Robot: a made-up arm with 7 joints.
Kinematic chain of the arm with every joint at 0, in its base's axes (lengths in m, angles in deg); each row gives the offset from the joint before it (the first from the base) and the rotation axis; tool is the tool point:
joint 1: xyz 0 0 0.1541 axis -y
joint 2: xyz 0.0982 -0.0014 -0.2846 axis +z
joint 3: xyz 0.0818 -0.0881 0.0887 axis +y
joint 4: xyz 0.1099 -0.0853 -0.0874 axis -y
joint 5: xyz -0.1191 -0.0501 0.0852 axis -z
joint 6: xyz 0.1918 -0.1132 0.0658 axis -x
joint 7: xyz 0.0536 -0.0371 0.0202 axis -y
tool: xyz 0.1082 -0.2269 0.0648
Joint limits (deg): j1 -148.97..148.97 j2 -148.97..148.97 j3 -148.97..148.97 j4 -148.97..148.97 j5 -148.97..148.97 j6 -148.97..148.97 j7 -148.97..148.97
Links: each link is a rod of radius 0.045 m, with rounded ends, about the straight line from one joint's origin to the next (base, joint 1, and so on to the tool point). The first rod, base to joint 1, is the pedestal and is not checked.
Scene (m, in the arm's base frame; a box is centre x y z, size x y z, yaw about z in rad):
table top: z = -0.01
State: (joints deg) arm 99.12 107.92 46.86 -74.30 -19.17 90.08 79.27
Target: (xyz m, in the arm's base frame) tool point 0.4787 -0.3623 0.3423
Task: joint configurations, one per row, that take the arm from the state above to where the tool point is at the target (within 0.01 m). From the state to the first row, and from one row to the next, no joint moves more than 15 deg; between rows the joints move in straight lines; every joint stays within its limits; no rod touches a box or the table.
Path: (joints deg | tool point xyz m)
1: 97.51 102.79 61.70 -85.20 -17.83 93.22 75.60 | 0.6839 0.2420 0.4105
2: 95.91 97.66 76.54 -96.11 -16.49 96.35 71.92 | 0.7019 0.0138 0.4309
3: 94.30 92.53 91.38 -107.01 -15.14 99.49 68.25 | 0.6295 -0.2028 0.4033
4: 92.69 87.40 106.21 -117.92 -13.80 102.62 64.58 | 0.4787 -0.3623 0.3423

